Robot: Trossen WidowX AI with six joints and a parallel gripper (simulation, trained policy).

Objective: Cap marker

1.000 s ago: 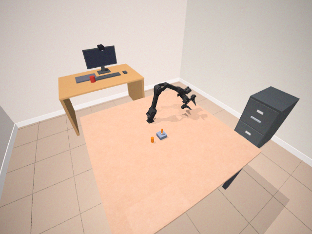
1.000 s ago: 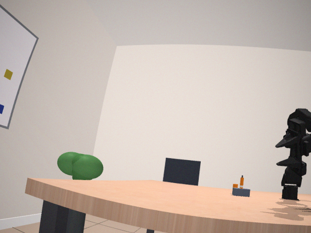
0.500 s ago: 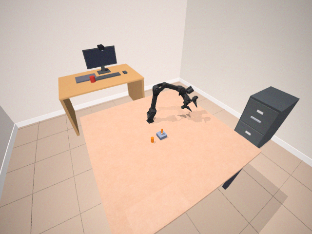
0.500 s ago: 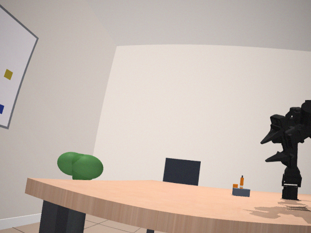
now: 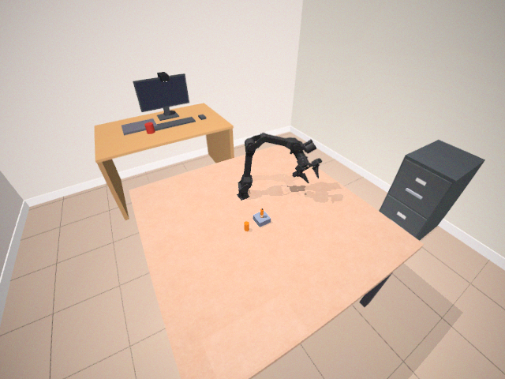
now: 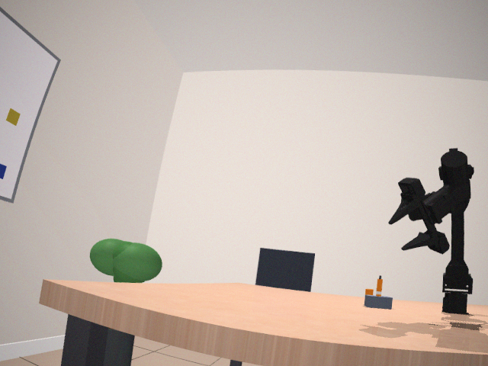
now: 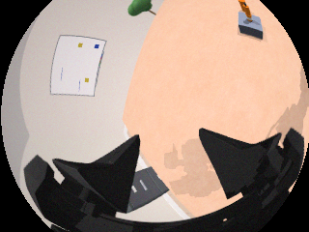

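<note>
Right now my gripper tip is 440 mm to the left of the orange cap, 150 mm above it and 10 mm past it. Also, from my gripper tip: marker (330 mm to the right, 100 mm below, 30 mm behind); holder block (330 mm to the right, 160 mm below, 30 mm behind).
</note>
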